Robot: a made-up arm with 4 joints. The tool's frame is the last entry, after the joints. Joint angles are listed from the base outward.
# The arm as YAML. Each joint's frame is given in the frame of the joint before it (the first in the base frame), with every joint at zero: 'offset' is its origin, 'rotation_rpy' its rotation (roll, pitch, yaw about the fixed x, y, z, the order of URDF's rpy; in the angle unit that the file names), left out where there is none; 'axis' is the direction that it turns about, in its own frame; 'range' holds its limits. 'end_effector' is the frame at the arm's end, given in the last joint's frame.
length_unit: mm
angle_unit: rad
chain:
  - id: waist
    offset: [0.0, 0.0, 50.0]
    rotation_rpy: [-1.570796, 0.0, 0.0]
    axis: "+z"
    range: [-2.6, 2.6]
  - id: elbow
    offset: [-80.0, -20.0, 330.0]
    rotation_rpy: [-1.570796, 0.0, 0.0]
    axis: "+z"
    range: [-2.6, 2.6]
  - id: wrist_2
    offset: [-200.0, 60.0, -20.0]
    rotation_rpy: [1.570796, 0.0, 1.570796]
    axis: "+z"
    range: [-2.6, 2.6]
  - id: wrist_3
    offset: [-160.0, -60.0, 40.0]
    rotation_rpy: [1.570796, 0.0, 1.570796]
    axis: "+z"
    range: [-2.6, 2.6]
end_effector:
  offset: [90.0, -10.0, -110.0]
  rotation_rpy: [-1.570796, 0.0, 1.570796]
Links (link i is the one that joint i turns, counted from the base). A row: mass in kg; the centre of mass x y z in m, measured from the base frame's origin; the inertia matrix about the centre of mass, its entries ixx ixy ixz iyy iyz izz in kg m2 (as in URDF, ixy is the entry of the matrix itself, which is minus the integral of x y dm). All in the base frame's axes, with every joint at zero. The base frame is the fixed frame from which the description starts. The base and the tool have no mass.
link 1: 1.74; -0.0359 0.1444 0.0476; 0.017 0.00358 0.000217 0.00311 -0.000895 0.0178
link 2: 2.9; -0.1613 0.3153 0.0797; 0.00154 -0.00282 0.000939 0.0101 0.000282 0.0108
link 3: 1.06; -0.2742 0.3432 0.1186; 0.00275 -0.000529 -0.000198 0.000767 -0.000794 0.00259
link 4: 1; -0.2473 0.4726 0.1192; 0.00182 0.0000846 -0.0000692 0.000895 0.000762 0.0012
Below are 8 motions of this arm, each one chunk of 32 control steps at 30 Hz.
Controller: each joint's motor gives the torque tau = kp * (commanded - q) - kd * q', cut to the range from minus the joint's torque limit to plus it. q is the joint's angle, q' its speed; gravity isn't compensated. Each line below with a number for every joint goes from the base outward.
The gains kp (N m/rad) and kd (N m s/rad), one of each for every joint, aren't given. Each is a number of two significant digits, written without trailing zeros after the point. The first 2 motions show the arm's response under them.
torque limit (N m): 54 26 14 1.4
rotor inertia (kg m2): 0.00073 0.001 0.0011 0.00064
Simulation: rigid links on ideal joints. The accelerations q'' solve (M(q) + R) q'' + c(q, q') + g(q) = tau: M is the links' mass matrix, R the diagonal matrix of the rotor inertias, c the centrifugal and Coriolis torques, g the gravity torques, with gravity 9.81 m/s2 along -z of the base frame. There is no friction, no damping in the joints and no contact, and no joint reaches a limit. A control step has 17 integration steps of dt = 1/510 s. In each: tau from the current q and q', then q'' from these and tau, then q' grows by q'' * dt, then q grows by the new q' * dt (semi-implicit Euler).
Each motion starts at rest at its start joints. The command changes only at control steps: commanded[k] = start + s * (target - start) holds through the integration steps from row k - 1 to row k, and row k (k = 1, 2, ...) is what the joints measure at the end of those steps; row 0 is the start. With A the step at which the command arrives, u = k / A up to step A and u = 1 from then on. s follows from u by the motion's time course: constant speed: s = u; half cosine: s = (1 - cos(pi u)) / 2; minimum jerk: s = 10 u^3 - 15 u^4 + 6 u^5; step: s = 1 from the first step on.
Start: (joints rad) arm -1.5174 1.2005 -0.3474 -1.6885
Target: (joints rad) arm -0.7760 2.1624 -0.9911 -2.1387
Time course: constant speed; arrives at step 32
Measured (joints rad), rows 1 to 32:
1: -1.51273 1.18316 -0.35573 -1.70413
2: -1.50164 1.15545 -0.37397 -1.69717
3: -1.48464 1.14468 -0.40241 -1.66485
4: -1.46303 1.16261 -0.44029 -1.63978
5: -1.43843 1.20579 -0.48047 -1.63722
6: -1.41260 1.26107 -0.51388 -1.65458
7: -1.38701 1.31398 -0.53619 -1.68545
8: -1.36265 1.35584 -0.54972 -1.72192
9: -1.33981 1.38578 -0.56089 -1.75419
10: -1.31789 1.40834 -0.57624 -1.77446
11: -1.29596 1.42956 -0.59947 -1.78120
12: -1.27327 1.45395 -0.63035 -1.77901
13: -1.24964 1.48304 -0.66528 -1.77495
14: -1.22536 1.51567 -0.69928 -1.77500
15: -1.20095 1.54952 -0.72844 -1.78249
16: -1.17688 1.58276 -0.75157 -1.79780
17: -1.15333 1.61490 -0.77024 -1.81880
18: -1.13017 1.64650 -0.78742 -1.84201
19: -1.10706 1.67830 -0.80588 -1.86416
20: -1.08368 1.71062 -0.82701 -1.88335
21: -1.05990 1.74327 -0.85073 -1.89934
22: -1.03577 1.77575 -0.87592 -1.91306
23: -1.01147 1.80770 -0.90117 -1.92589
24: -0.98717 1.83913 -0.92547 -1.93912
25: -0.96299 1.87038 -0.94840 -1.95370
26: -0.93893 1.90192 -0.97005 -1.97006
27: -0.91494 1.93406 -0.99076 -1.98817
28: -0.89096 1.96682 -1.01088 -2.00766
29: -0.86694 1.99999 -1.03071 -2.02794
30: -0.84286 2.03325 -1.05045 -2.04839
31: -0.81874 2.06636 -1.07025 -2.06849
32: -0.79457 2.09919 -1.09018 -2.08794
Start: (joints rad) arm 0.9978 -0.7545 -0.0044 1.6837
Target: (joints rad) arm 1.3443 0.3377 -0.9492 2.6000
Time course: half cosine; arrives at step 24
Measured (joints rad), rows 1 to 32:
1: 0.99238 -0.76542 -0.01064 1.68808
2: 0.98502 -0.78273 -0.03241 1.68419
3: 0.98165 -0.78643 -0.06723 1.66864
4: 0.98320 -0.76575 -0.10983 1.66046
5: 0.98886 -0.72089 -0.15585 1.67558
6: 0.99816 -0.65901 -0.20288 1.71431
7: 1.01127 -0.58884 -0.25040 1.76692
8: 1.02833 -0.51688 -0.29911 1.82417
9: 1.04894 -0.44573 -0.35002 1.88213
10: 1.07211 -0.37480 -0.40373 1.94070
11: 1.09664 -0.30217 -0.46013 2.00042
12: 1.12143 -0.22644 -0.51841 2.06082
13: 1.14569 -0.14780 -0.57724 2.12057
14: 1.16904 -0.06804 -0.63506 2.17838
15: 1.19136 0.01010 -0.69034 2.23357
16: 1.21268 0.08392 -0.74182 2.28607
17: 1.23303 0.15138 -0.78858 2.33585
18: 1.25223 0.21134 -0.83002 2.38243
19: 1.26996 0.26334 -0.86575 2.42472
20: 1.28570 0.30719 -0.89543 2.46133
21: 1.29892 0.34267 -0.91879 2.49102
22: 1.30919 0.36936 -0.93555 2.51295
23: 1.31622 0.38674 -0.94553 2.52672
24: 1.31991 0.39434 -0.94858 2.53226
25: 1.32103 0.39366 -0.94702 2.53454
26: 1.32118 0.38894 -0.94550 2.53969
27: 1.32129 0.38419 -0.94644 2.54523
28: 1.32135 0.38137 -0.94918 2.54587
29: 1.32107 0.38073 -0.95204 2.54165
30: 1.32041 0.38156 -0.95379 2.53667
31: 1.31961 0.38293 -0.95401 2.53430
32: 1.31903 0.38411 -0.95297 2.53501
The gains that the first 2 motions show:
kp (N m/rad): 96 61 27 2.5
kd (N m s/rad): 3.4 1.4 0.51 0.057
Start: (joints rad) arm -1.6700 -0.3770 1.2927 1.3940
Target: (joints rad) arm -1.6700 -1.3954 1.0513 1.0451
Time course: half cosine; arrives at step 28
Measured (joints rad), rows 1 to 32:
1: -1.67456 -0.36167 1.29629 1.37683
2: -1.68641 -0.34260 1.28380 1.36304
3: -1.70024 -0.33806 1.25349 1.33301
4: -1.71107 -0.34983 1.22014 1.27736
5: -1.71705 -0.37414 1.19577 1.22223
6: -1.71862 -0.40734 1.18520 1.19271
7: -1.71677 -0.44744 1.18599 1.19175
8: -1.71245 -0.49328 1.19121 1.20585
9: -1.70687 -0.54325 1.19363 1.21894
10: -1.70150 -0.59525 1.18868 1.22086
11: -1.69776 -0.64746 1.17526 1.20867
12: -1.69657 -0.69901 1.15494 1.18448
13: -1.69800 -0.75004 1.13063 1.15290
14: -1.70124 -0.80121 1.10537 1.11897
15: -1.70497 -0.85311 1.08167 1.08696
16: -1.70794 -0.90585 1.06125 1.05982
17: -1.70943 -0.95899 1.04494 1.03894
18: -1.70931 -1.01168 1.03265 1.02420
19: -1.70796 -1.06283 1.02346 1.01425
20: -1.70601 -1.11124 1.01604 1.00714
21: -1.70409 -1.15576 1.00911 1.00093
22: -1.70269 -1.19538 1.00182 0.99426
23: -1.70205 -1.22937 0.99394 0.98661
24: -1.70214 -1.25731 0.98578 0.97829
25: -1.70277 -1.27907 0.97808 0.97020
26: -1.70363 -1.29470 0.97170 0.96339
27: -1.70443 -1.30434 0.96738 0.95878
28: -1.70494 -1.30807 0.96557 0.95692
29: -1.70518 -1.30725 0.96538 0.95864
30: -1.70542 -1.30483 0.96498 0.96285
31: -1.70582 -1.30302 0.96376 0.96552
32: -1.70632 -1.30236 0.96233 0.96444

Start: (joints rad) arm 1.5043 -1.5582 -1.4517 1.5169
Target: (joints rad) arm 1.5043 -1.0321 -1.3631 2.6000
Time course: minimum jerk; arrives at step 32
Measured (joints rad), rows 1 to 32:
1: 1.50584 -1.58368 -1.46163 1.50732
2: 1.50481 -1.62608 -1.49735 1.48629
3: 1.49743 -1.65572 -1.54960 1.44098
4: 1.48690 -1.66633 -1.59760 1.37913
5: 1.47833 -1.66356 -1.62416 1.33521
6: 1.47480 -1.65225 -1.62417 1.33811
7: 1.47641 -1.63384 -1.60307 1.38814
8: 1.48135 -1.60916 -1.57131 1.46451
9: 1.48730 -1.58056 -1.53954 1.54537
10: 1.49238 -1.55140 -1.51560 1.61808
11: 1.49542 -1.52424 -1.50321 1.67823
12: 1.49597 -1.49963 -1.50203 1.72638
13: 1.49433 -1.47643 -1.50870 1.76641
14: 1.49134 -1.45288 -1.51823 1.80423
15: 1.48808 -1.42747 -1.52573 1.84604
16: 1.48554 -1.39941 -1.52776 1.89652
17: 1.48429 -1.36870 -1.52306 1.95734
18: 1.48444 -1.33603 -1.51244 2.02675
19: 1.48573 -1.30267 -1.49815 2.10030
20: 1.48766 -1.27009 -1.48297 2.17245
21: 1.48968 -1.23972 -1.46945 2.23831
22: 1.49128 -1.21258 -1.45934 2.29485
23: 1.49212 -1.18922 -1.45328 2.34118
24: 1.49211 -1.16975 -1.45090 2.37804
25: 1.49140 -1.15394 -1.45107 2.40692
26: 1.49030 -1.14144 -1.45243 2.42942
27: 1.48918 -1.13180 -1.45376 2.44688
28: 1.48833 -1.12467 -1.45431 2.46023
29: 1.48792 -1.11973 -1.45387 2.47007
30: 1.48792 -1.11671 -1.45272 2.47675
31: 1.48822 -1.11531 -1.45142 2.48058
32: 1.48861 -1.11513 -1.45060 2.48214

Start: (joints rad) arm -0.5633 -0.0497 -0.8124 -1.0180
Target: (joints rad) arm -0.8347 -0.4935 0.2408 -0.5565
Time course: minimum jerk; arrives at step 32
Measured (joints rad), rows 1 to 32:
1: -0.58138 -0.05252 -0.81295 -1.04091
2: -0.61361 -0.05283 -0.83231 -1.05830
3: -0.64446 -0.05090 -0.86504 -1.02329
4: -0.66893 -0.05341 -0.89228 -0.95729
5: -0.68526 -0.06374 -0.90059 -0.90464
6: -0.69309 -0.07889 -0.88579 -0.88549
7: -0.69411 -0.09356 -0.85019 -0.89269
8: -0.69178 -0.10487 -0.79924 -0.90999
9: -0.68984 -0.11365 -0.73985 -0.92520
10: -0.69108 -0.12302 -0.67892 -0.93145
11: -0.69694 -0.13640 -0.62144 -0.92459
12: -0.70777 -0.15574 -0.56922 -0.90334
13: -0.72313 -0.18076 -0.52111 -0.87041
14: -0.74192 -0.20925 -0.47418 -0.83160
15: -0.76254 -0.23826 -0.42524 -0.79308
16: -0.78319 -0.26538 -0.37201 -0.75907
17: -0.80232 -0.28964 -0.31385 -0.73123
18: -0.81898 -0.31146 -0.25179 -0.70918
19: -0.83297 -0.33208 -0.18811 -0.69148
20: -0.84476 -0.35268 -0.12560 -0.67642
21: -0.85520 -0.37370 -0.06687 -0.66256
22: -0.86511 -0.39463 -0.01392 -0.64898
23: -0.87496 -0.41431 0.03198 -0.63527
24: -0.88478 -0.43143 0.07029 -0.62138
25: -0.89423 -0.44514 0.10101 -0.60760
26: -0.90282 -0.45521 0.12465 -0.59451
27: -0.91010 -0.46201 0.14202 -0.58292
28: -0.91577 -0.46626 0.15409 -0.57363
29: -0.91973 -0.46867 0.16181 -0.56717
30: -0.92208 -0.46982 0.16611 -0.56350
31: -0.92310 -0.47007 0.16788 -0.56199
32: -0.92326 -0.46969 0.16808 -0.56151

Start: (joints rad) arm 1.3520 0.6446 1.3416 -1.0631
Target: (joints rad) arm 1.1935 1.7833 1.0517 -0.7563
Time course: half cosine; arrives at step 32
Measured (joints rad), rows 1 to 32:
1: 1.35376 0.65091 1.33457 -1.04741
2: 1.35803 0.66744 1.31561 -1.01622
3: 1.36352 0.69270 1.29103 -0.98093
4: 1.36871 0.72415 1.26656 -0.94805
5: 1.37214 0.75879 1.24563 -0.92143
6: 1.37277 0.79453 1.22987 -0.90265
7: 1.37006 0.83077 1.21933 -0.89169
8: 1.36408 0.86805 1.21270 -0.88717
9: 1.35537 0.90752 1.20774 -0.88639
10: 1.34482 0.95038 1.20203 -0.88594
11: 1.33353 0.99754 1.19358 -0.88274
12: 1.32257 1.04932 1.18124 -0.87490
13: 1.31288 1.10544 1.16482 -0.86203
14: 1.30501 1.16503 1.14498 -0.84493
15: 1.29902 1.22690 1.12291 -0.82510
16: 1.29444 1.28973 1.10004 -0.80428
17: 1.29046 1.35223 1.07770 -0.78403
18: 1.28629 1.41321 1.05701 -0.76558
19: 1.28143 1.47164 1.03879 -0.74975
20: 1.27580 1.52680 1.02347 -0.73692
21: 1.26955 1.57831 1.01096 -0.72709
22: 1.26297 1.62611 1.00073 -0.71976
23: 1.25642 1.67028 0.99202 -0.71403
24: 1.25026 1.71095 0.98405 -0.70893
25: 1.24479 1.74813 0.97627 -0.70368
26: 1.24020 1.78168 0.96846 -0.69794
27: 1.23655 1.81129 0.96072 -0.69181
28: 1.23377 1.83655 0.95345 -0.68570
29: 1.23174 1.85697 0.94717 -0.68021
30: 1.23033 1.87209 0.94238 -0.67594
31: 1.22941 1.88159 0.93948 -0.67335
32: 1.22893 1.88530 0.93861 -0.67267

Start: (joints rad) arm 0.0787 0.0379 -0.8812 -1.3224
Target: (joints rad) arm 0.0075 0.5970 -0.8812 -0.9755
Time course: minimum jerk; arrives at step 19
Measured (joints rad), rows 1 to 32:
1: 0.05832 0.03694 -0.88314 -1.32964
2: 0.02076 0.04234 -0.90977 -1.33113
3: -0.01677 0.05466 -0.95503 -1.28733
4: -0.04730 0.06920 -0.99809 -1.20918
5: -0.06726 0.08547 -1.02540 -1.13599
6: -0.07566 0.10887 -1.03339 -1.09182
7: -0.07459 0.14548 -1.02415 -1.07672
8: -0.06835 0.19708 -1.00239 -1.07940
9: -0.06152 0.26047 -0.97471 -1.08826
10: -0.05743 0.32945 -0.94875 -1.09386
11: -0.05768 0.39716 -0.93111 -1.08845
12: -0.06223 0.45772 -0.92521 -1.06746
13: -0.06983 0.50719 -0.93045 -1.03173
14: -0.07863 0.54399 -0.94290 -0.98786
15: -0.08665 0.56865 -0.95723 -0.94559
16: -0.09245 0.58323 -0.96867 -0.91366
17: -0.09538 0.59042 -0.97450 -0.89656
18: -0.09560 0.59274 -0.97450 -0.89363
19: -0.09386 0.59237 -0.97055 -0.90020
20: -0.09116 0.59131 -0.96554 -0.90964
21: -0.08859 0.59089 -0.96178 -0.91649
22: -0.08696 0.59133 -0.96022 -0.91877
23: -0.08659 0.59208 -0.96064 -0.91750
24: -0.08721 0.59251 -0.96231 -0.91462
25: -0.08828 0.59234 -0.96438 -0.91163
26: -0.08926 0.59169 -0.96617 -0.90926
27: -0.08985 0.59093 -0.96728 -0.90782
28: -0.08998 0.59040 -0.96757 -0.90741
29: -0.08980 0.59027 -0.96714 -0.90792
30: -0.08948 0.59053 -0.96626 -0.90908
31: -0.08916 0.59101 -0.96526 -0.91047
32: -0.08893 0.59151 -0.96446 -0.91165

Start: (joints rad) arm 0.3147 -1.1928 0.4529 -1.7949
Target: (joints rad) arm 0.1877 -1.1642 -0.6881 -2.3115
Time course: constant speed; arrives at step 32
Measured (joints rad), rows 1 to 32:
1: 0.29773 -1.21002 0.43811 -1.83798
2: 0.27956 -1.23461 0.38741 -1.84738
3: 0.26434 -1.24339 0.32377 -1.80332
4: 0.24900 -1.23463 0.25829 -1.76180
5: 0.23330 -1.21626 0.19482 -1.74997
6: 0.21859 -1.19746 0.13728 -1.75843
7: 0.20651 -1.18496 0.08811 -1.77329
8: 0.19814 -1.18135 0.04769 -1.78930
9: 0.19368 -1.18526 0.01488 -1.80707
10: 0.19248 -1.19296 -0.01252 -1.82846
11: 0.19327 -1.20051 -0.03742 -1.85416
12: 0.19445 -1.20518 -0.06287 -1.88286
13: 0.19461 -1.20605 -0.09152 -1.91167
14: 0.19279 -1.20364 -0.12496 -1.93737
15: 0.18867 -1.19927 -0.16338 -1.95783
16: 0.18250 -1.19436 -0.20573 -1.97274
17: 0.17502 -1.19006 -0.25011 -1.98355
18: 0.16714 -1.18702 -0.29439 -1.99269
19: 0.15977 -1.18538 -0.33678 -2.00265
20: 0.15355 -1.18488 -0.37622 -2.01532
21: 0.14871 -1.18498 -0.41250 -2.03161
22: 0.14512 -1.18511 -0.44619 -2.05141
23: 0.14235 -1.18482 -0.47838 -2.07378
24: 0.13985 -1.18389 -0.51030 -2.09731
25: 0.13712 -1.18238 -0.54299 -2.12058
26: 0.13385 -1.18053 -0.57705 -2.14252
27: 0.12992 -1.17862 -0.61258 -2.16264
28: 0.12544 -1.17692 -0.64924 -2.18104
29: 0.12064 -1.17556 -0.68639 -2.19830
30: 0.11582 -1.17454 -0.72337 -2.21516
31: 0.11123 -1.17376 -0.75965 -2.23235
32: 0.10701 -1.17302 -0.79493 -2.25036

